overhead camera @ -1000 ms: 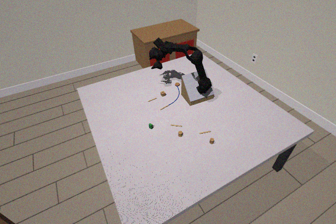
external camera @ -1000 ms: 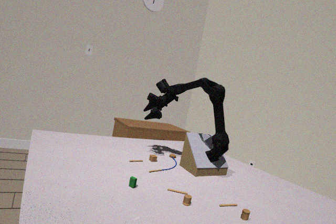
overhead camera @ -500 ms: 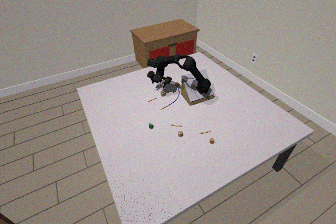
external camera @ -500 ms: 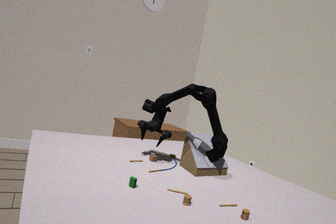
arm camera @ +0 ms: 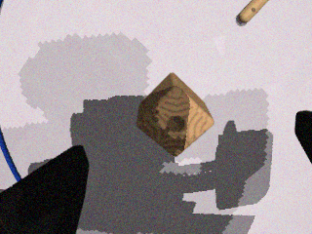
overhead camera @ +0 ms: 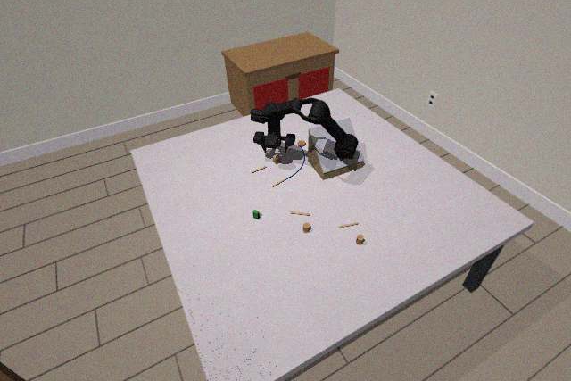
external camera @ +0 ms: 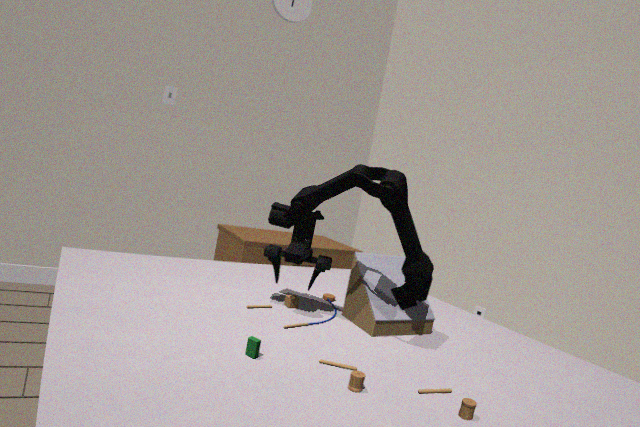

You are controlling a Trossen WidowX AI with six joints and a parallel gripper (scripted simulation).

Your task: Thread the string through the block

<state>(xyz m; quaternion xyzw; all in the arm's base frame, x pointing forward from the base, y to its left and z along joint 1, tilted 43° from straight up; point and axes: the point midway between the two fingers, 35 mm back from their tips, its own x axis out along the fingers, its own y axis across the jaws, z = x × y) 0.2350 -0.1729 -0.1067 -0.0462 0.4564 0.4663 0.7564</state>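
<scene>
Right now the wooden block is 50 mm below my gripper tip and 10 mm behind it. The rest, counted from my gripper tip: green cube 260 mm to the left, 250 mm ahead, 40 mm below; then round wooden button 190 mm behind, 50 mm to the right, 50 mm below.
</scene>
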